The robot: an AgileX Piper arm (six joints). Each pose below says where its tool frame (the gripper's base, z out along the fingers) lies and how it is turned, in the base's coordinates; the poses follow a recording.
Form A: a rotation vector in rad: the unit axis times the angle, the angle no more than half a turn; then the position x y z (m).
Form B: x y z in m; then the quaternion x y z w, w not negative. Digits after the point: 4 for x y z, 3 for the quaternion.
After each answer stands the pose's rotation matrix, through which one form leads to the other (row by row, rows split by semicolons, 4 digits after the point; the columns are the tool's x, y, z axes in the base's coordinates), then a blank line. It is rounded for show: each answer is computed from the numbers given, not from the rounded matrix.
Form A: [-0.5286 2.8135 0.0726 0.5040 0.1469 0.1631]
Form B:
[0.5040 0.1469 0.1631 -0.183 0.973 0.025 0.139]
-0.8948 -0.3627 0.2604; -0.3488 0.9319 0.0995; -0.2788 -0.0018 -0.9604

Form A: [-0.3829 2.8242 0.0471 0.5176 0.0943 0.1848]
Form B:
[0.5176 0.0943 0.1848 -0.133 0.980 0.016 0.145]
-0.9226 -0.2653 0.2801; -0.2558 0.9641 0.0706; -0.2888 -0.0065 -0.9574

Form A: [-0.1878 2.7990 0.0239 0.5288 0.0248 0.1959]
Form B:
[0.5288 0.0248 0.1959 -0.066 0.984 0.008 0.167]
-0.9353 -0.1327 0.3280; -0.1270 0.9911 0.0386; -0.3303 -0.0056 -0.9439

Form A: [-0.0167 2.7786 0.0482 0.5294 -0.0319 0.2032]
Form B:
[0.5294 -0.0319 0.2032 -0.006 0.983 0.017 0.180]
-0.9349 -0.0178 0.3544; -0.0055 0.9993 0.0357; -0.3548 0.0314 -0.9344

